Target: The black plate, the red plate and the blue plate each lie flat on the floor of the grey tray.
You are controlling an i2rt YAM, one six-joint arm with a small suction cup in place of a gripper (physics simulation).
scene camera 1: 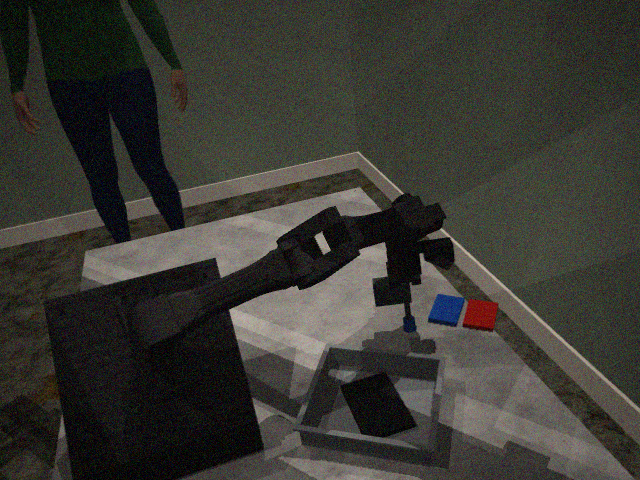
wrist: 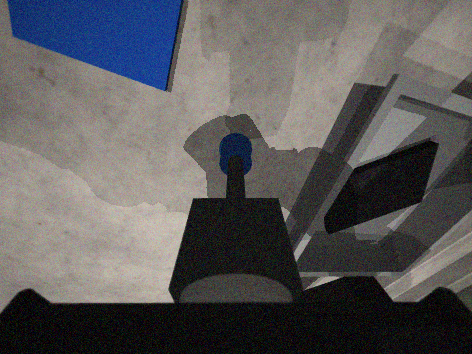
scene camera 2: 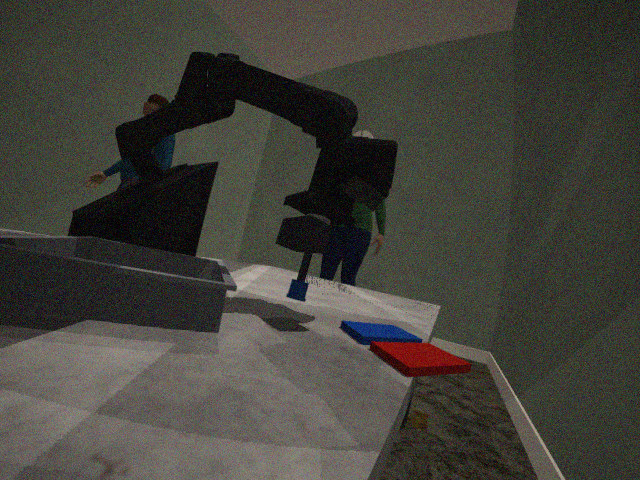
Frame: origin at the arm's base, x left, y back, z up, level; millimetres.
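Seen in the pictures: hand, its tool point: (scene camera 1: 410, 328) (wrist: 235, 148) (scene camera 2: 295, 299); arm's base, origin of its link: (scene camera 1: 153, 339) (scene camera 2: 154, 181).
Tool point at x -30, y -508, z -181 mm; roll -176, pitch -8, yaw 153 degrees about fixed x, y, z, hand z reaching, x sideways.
Observation:
Offsets run from my tool point to a thing's top centre.
The black plate @[dx -134, dy +162, dz -14 mm] (scene camera 1: 378, 404) (wrist: 382, 187) lies on the floor of the grey tray @[dx -135, dy +166, dz +22 mm] (scene camera 1: 369, 447) (scene camera 2: 118, 297) (wrist: 350, 255), turned at an angle to its walls; the walls hide it in scene camera 2. The blue plate @[dx +37, dy -122, dz -18 mm] (scene camera 1: 446, 310) (scene camera 2: 379, 332) (wrist: 100, 37) lies flat on the table outside the tray. The red plate @[dx -17, dy -176, dz -19 mm] (scene camera 1: 480, 314) (scene camera 2: 419, 357) lies beside it, near the table edge, and does not show in the wrist view. My suction gripper (scene camera 1: 409, 324) (scene camera 2: 297, 290) (wrist: 235, 150) points down above the table, between the tray and the blue plate, with no plate on its cup.
The arm's dark base block (scene camera 1: 155, 403) (scene camera 2: 149, 217) stands on the table beside the tray. The table edge runs close behind the red plate. The tray's walls stand up around the black plate. A person in a green top (scene camera 1: 87, 41) stands beyond the table.

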